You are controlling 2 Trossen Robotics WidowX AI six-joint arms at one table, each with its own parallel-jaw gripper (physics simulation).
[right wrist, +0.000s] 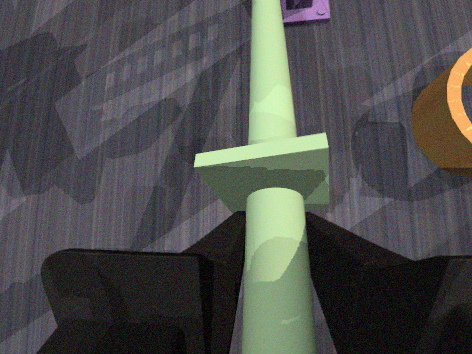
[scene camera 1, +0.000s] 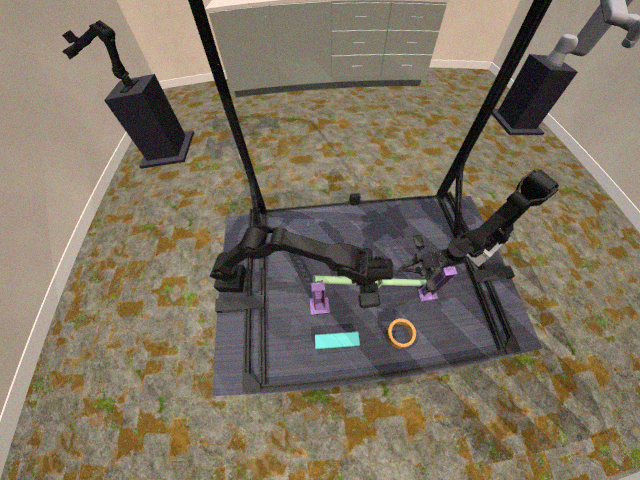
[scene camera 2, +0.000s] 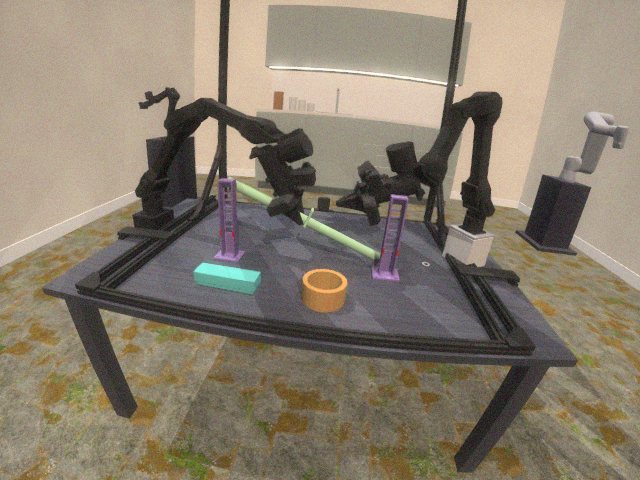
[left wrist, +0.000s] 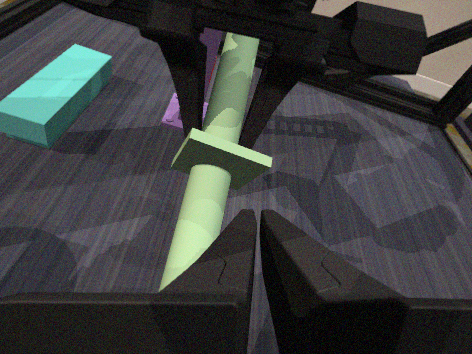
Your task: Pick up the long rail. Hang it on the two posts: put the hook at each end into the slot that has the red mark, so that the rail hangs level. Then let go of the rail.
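The long pale green rail is off the table and slopes behind two purple posts. Its picture-left end is high, near the top of the left post. Its low end is beside the right post, near that post's red marks. Whether either hook is in a slot is hidden. My right gripper is shut on the rail beside its square middle flange. My left gripper is shut, empty, above the rail.
A turquoise block lies in front of the left post. An orange ring stands in front, between the posts. Black frame bars edge the table, with uprights behind.
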